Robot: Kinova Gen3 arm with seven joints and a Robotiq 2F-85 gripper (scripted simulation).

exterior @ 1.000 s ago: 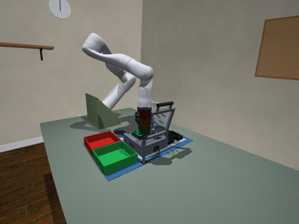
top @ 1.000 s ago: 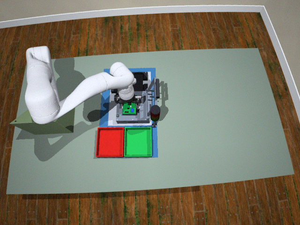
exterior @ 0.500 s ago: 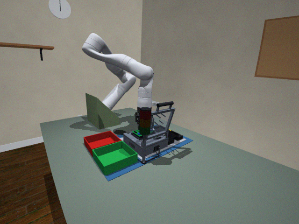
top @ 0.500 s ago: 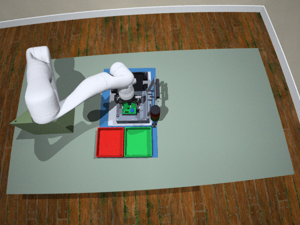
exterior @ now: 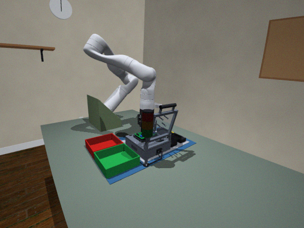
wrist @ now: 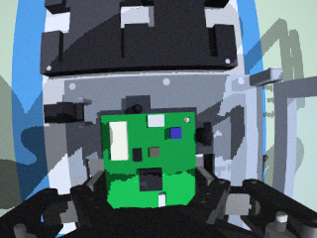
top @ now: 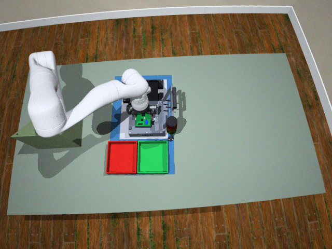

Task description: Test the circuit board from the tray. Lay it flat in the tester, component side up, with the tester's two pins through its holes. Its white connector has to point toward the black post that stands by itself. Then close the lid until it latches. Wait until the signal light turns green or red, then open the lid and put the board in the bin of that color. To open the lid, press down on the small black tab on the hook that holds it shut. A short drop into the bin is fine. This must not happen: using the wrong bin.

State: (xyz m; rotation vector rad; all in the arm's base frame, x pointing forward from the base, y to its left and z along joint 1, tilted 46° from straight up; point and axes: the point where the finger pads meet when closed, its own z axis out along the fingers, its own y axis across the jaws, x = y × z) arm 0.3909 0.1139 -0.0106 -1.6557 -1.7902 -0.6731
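My gripper is now right at the green circuit board. Round my hand: nest 10 mm ahead, 10 mm to the left, 10 mm below; then black latch hook 60 mm behind, 60 mm to the left, 10 mm above; then clear lid 120 mm ahead, 100 mm above.
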